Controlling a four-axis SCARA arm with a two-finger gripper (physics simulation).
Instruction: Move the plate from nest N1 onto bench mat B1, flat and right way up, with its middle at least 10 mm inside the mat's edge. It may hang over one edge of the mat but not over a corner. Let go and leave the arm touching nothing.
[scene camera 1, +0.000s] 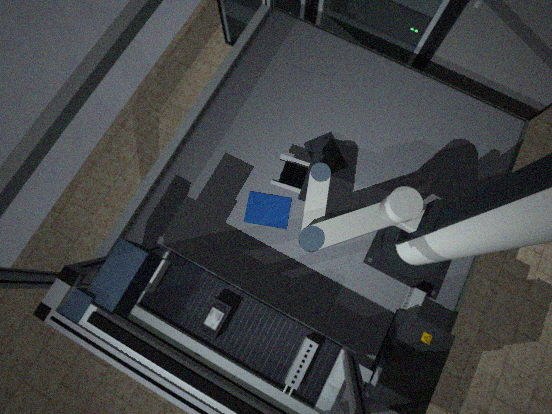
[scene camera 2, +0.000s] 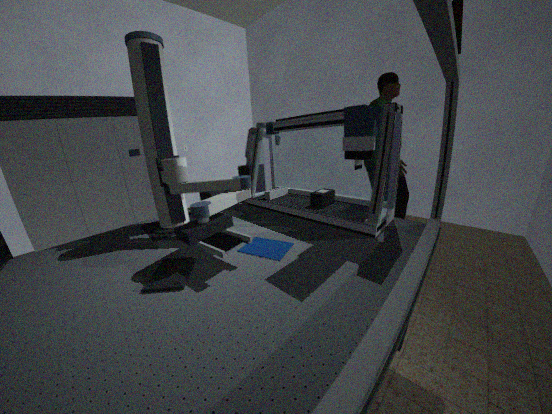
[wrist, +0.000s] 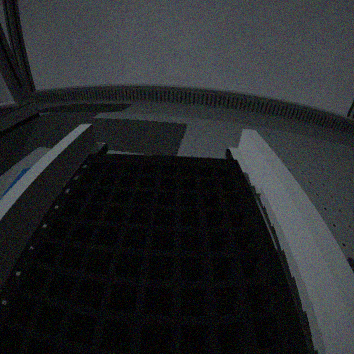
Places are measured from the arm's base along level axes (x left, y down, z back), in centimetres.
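Pixels of known places: gripper, fingertip midpoint: (scene camera 1: 275, 168) (scene camera 2: 238, 246) (wrist: 165, 137); arm's base, link origin: (scene camera 1: 413, 246) (scene camera 2: 176, 226).
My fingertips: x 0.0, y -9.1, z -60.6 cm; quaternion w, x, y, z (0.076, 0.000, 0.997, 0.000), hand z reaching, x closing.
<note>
Ahead of a thing's pixels: the offset from my fingertips to its top centre. "pt": to the spot under its first point. Level surfaces: height alone.
The plate {dx -1.4, dy -0.4, dz +8.9 cm} (scene camera 1: 293, 174) (scene camera 2: 223, 241) (wrist: 150, 240) is a dark, nearly black rectangle with a faint grid of wells in the wrist view. My gripper (scene camera 1: 280, 170) (scene camera 2: 237, 247) (wrist: 165, 137) is shut on it, with a pale finger along each of two opposite sides. The plate looks level and is held above the bench. Bench mat B1 {dy +7.6 cm} (scene camera 1: 268, 210) (scene camera 2: 266, 248) is a flat blue rectangle beside the plate, apart from it in scene camera 1; a sliver of the mat (wrist: 16, 182) shows at the left in the wrist view. I cannot make out nest N1 in the shadows.
The arm's pale column (scene camera 1: 480, 227) (scene camera 2: 150, 110) stands on the bench. A framed machine with a ribbed dark bed {pt dx +50.6, dy +2.9, dz +23.0 cm} (scene camera 1: 265, 320) (scene camera 2: 295, 202) stands beyond the mat, carrying a small dark box {pt dx +54.5, dy -4.2, dz +9.1 cm} (scene camera 1: 222, 312) (scene camera 2: 322, 198). A person (scene camera 2: 388, 89) is behind the machine.
</note>
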